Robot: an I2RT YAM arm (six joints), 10 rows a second.
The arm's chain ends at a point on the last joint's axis. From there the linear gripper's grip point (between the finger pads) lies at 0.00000 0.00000 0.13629 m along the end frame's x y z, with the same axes.
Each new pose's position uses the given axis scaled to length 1; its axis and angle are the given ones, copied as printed.
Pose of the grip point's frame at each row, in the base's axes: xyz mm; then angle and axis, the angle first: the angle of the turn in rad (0 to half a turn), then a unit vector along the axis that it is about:
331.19 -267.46 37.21 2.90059 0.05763 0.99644 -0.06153
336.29 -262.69 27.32 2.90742 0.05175 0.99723 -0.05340
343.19 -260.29 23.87 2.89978 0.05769 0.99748 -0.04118
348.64 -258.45 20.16 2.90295 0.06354 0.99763 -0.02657
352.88 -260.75 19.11 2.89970 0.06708 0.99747 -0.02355
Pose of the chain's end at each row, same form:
299.73 -249.11 168.54 2.90059 0.05763 0.99644 -0.06153
305.50 -246.74 159.12 2.90742 0.05175 0.99723 -0.05340
311.27 -247.37 155.74 2.89978 0.05769 0.99748 -0.04118
316.95 -249.28 152.40 2.90295 0.06354 0.99763 -0.02657
320.74 -252.25 151.28 2.89970 0.06708 0.99747 -0.02355

